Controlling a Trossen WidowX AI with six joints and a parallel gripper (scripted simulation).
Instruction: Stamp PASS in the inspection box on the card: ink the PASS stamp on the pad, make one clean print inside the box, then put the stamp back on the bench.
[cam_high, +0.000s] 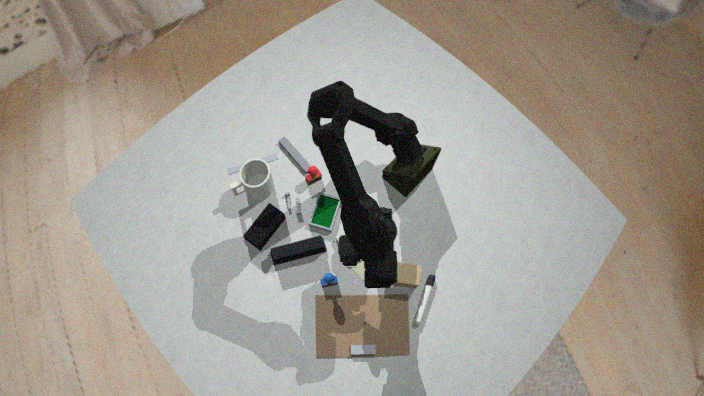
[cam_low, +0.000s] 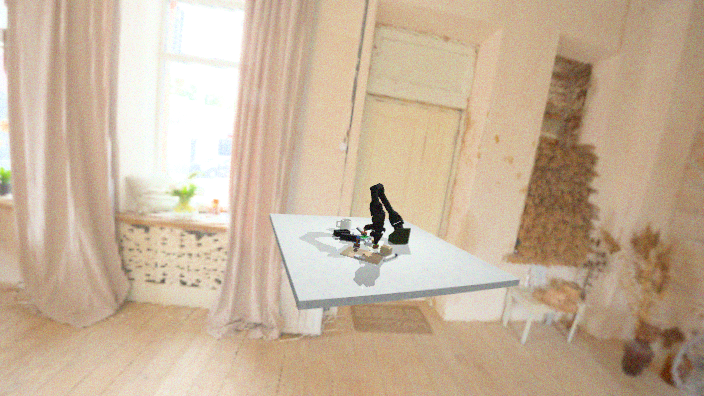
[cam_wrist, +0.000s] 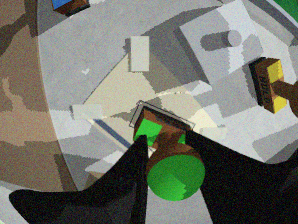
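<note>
Right now the cream card is 3 cm below my gripper tip. The rest, counted from my gripper tip: block (2 cm behind, 9 cm to the left); then yellow stamp (5 cm behind, 8 cm to the right); then blue stamp (12 cm ahead, 4 cm to the right).
</note>
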